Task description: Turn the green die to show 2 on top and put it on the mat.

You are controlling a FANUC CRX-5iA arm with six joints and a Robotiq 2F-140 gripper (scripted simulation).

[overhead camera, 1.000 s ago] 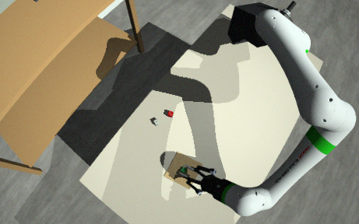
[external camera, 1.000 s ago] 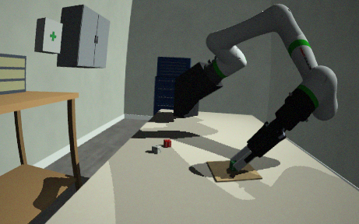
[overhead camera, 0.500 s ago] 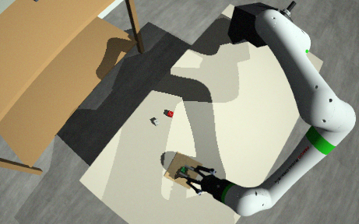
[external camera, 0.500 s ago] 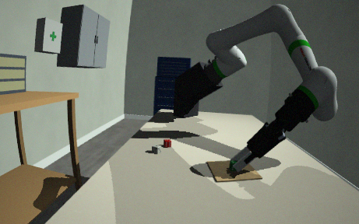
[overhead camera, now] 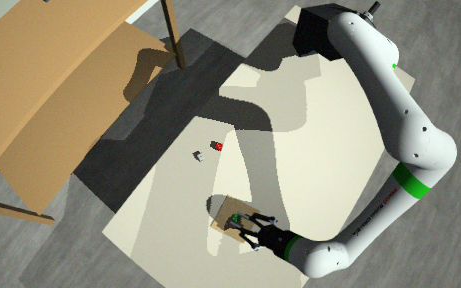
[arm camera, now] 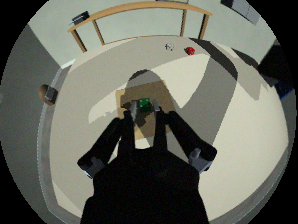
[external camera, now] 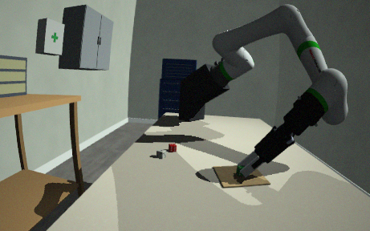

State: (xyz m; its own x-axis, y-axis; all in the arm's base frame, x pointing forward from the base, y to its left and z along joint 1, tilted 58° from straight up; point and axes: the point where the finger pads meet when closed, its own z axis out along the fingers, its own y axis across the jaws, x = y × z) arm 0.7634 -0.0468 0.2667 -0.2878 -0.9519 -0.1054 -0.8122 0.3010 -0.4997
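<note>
The green die is 20 mm to the right of my hand and 20 mm below it. Round my hand: red die 150 mm behind, 270 mm to the right, 30 mm below; then mat 20 mm to the right, 40 mm below; then grey die 70 mm behind, 290 mm to the right, 30 mm below.
</note>
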